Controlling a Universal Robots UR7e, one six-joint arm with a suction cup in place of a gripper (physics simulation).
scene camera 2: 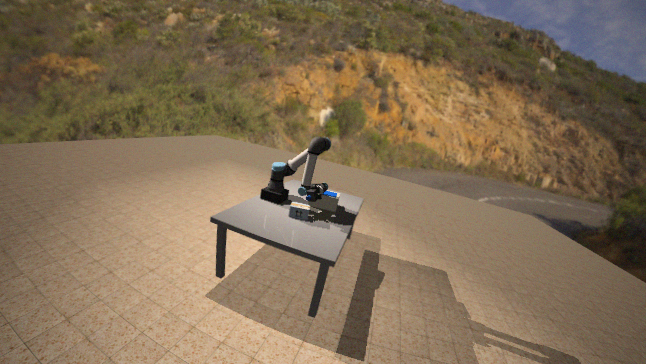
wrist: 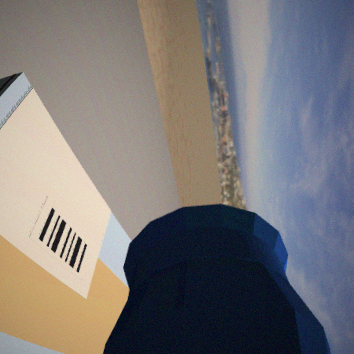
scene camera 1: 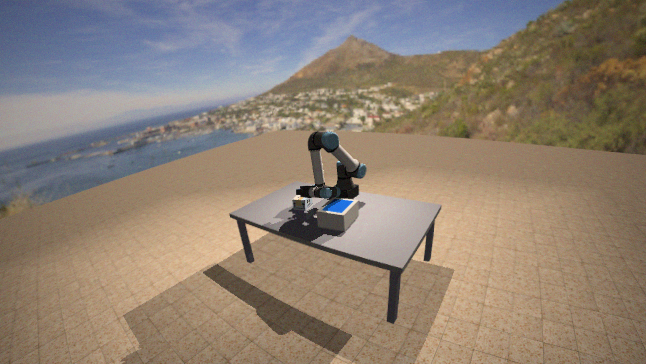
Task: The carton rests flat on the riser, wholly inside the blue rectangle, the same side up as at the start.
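Seen in the pictures: end effector, tool point: (scene camera 2: 307, 198) (wrist: 208, 274); arm's base, origin of the base link: (scene camera 2: 275, 189) (scene camera 1: 345, 186).
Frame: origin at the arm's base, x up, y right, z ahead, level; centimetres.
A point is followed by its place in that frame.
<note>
The carton (scene camera 1: 300, 203) @[z 40.3, x -2.9, y 12.2 cm] (scene camera 2: 300, 211) @[z 37.1, x -2.7, y 21.1 cm] rests on the table beside the riser, on the side away from the blue rectangle. In the wrist view the carton (wrist: 42, 168) @[z 39.3, x 0.0, y 17.9 cm] fills the lower left, showing a cream face with a barcode and tan and pale blue panels. The white riser (scene camera 1: 336, 219) @[z 48.6, x -0.6, y -32.2 cm] (scene camera 2: 326, 204) @[z 43.6, x -3.9, y -15.7 cm] carries the blue rectangle (scene camera 1: 337, 205) @[z 38.0, x 3.4, y -24.3 cm] (scene camera 2: 331, 193) @[z 41.9, x 3.4, y -28.0 cm], which is bare. My suction cup (wrist: 218, 281) (scene camera 1: 300, 191) @[z 38.0, x 6.4, y 14.3 cm] lies about level, just above the carton and pointing past it. It is apart from the carton and holds nothing.
The grey table (scene camera 1: 388, 230) @[z 31.0, x -8.6, y -61.0 cm] (scene camera 2: 280, 230) @[z 37.9, x -8.6, y 48.6 cm] (wrist: 105, 88) @[z 39.3, x -8.6, y 42.6 cm] holds the arm's base (scene camera 1: 347, 189) @[z 4.6, x 0.3, y -6.1 cm] (scene camera 2: 274, 194) @[z 5.6, x -1.3, y 9.6 cm] behind the riser. The table edge lies a short way beyond the carton. Tiled floor surrounds the table.
</note>
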